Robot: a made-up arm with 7 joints. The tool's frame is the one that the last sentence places.
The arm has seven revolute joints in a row. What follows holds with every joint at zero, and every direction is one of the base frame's.
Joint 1 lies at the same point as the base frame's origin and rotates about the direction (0, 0.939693, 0.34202), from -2.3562 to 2.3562 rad.
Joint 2 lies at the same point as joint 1 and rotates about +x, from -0.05 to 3.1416 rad.
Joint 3 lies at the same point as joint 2 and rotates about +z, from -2.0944 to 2.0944 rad.
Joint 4 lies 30.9 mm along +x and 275.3 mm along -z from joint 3 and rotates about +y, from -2.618 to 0.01 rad.
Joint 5 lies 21.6 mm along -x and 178.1 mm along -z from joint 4 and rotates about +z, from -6.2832 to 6.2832 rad.
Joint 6 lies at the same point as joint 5 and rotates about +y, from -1.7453 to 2.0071 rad.
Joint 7 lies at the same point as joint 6 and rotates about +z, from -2.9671 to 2.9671 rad.
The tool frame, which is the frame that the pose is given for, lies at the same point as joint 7; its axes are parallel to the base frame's.
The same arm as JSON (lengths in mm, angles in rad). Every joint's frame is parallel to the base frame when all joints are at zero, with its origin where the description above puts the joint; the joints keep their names.
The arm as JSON. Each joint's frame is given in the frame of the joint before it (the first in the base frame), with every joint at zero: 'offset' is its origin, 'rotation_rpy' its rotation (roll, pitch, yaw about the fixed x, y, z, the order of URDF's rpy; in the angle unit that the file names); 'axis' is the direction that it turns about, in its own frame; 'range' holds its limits. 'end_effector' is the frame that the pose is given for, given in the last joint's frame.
{"length_unit": "mm", "angle_unit": "rad", "chain": [
  {"id": "joint 1", "offset": [0.0, 0.0, 0.0], "rotation_rpy": [0.0, 0.0, 0.0], "axis": [0.0, 0.9397, 0.342], "range": [-2.3562, 2.3562]},
  {"id": "joint 2", "offset": [0.0, 0.0, 0.0], "rotation_rpy": [0.0, 0.0, 0.0], "axis": "+x", "range": [-0.05, 3.1416]},
  {"id": "joint 3", "offset": [0.0, 0.0, 0.0], "rotation_rpy": [0.0, 0.0, 0.0], "axis": "+z", "range": [-2.0944, 2.0944]},
  {"id": "joint 4", "offset": [30.9, 0.0, -275.3], "rotation_rpy": [0.0, 0.0, 0.0], "axis": "+y", "range": [-2.618, 0.01]},
  {"id": "joint 5", "offset": [-21.6, 0.0, -178.1], "rotation_rpy": [0.0, 0.0, 0.0], "axis": "+z", "range": [-6.2832, 6.2832]},
  {"id": "joint 6", "offset": [0.0, 0.0, 0.0], "rotation_rpy": [0.0, 0.0, 0.0], "axis": "+y", "range": [-1.7453, 2.0071]},
  {"id": "joint 7", "offset": [0.0, 0.0, 0.0], "rotation_rpy": [0.0, 0.0, 0.0], "axis": "+z", "range": [-2.9671, 2.9671]}
], "end_effector": {"offset": [0.0, 0.0, 0.0], "rotation_rpy": [0.0, 0.0, 0.0]}}

